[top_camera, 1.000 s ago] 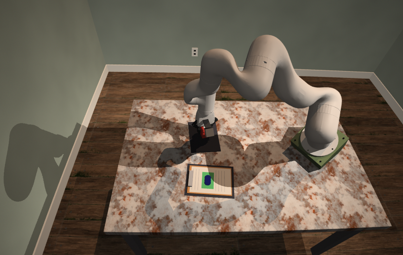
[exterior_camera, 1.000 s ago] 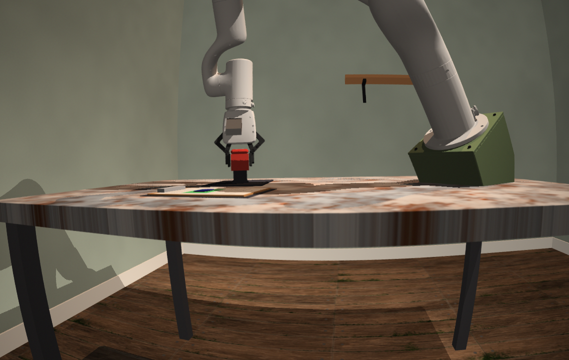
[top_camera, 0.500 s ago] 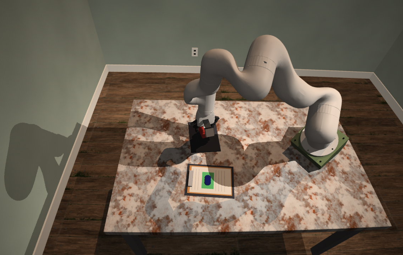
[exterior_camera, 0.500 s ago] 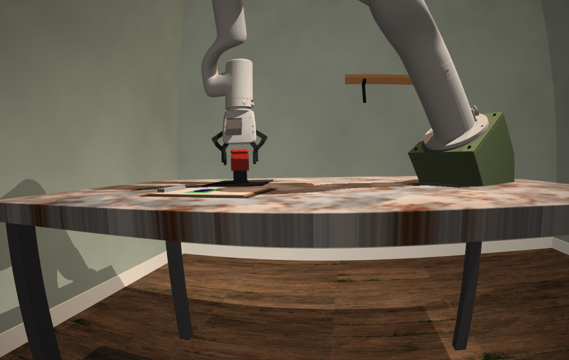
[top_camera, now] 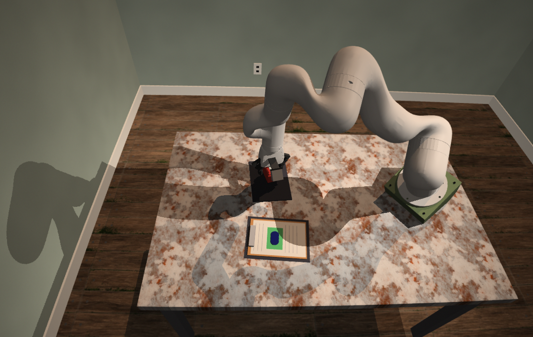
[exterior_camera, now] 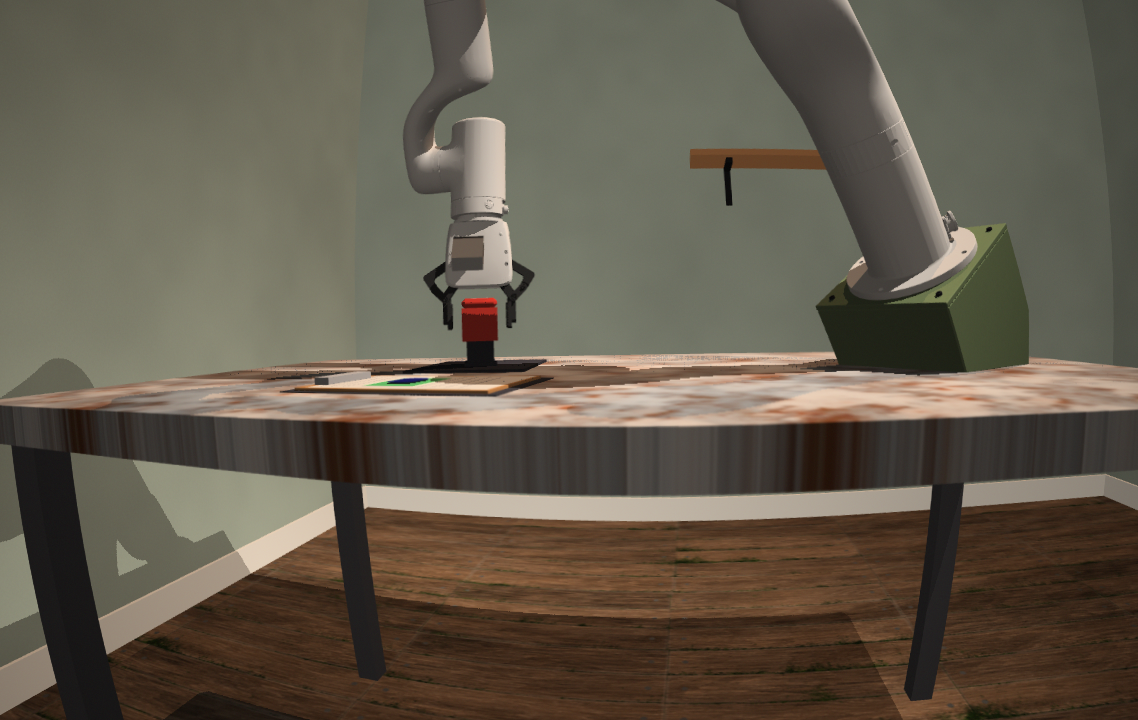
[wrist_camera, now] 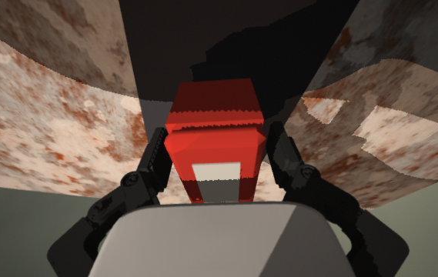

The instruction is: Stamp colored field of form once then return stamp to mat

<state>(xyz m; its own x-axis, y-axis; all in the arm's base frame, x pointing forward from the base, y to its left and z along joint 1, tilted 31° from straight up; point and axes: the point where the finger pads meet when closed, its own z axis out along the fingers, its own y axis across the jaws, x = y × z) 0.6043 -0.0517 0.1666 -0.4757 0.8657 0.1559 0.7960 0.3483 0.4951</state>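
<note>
Right now the red stamp is 20 mm below my hand. Also, from my hand: form 280 mm to the left, 70 mm behind, 60 mm below; then black base 50 mm below; then dark mat 70 mm below.
</note>
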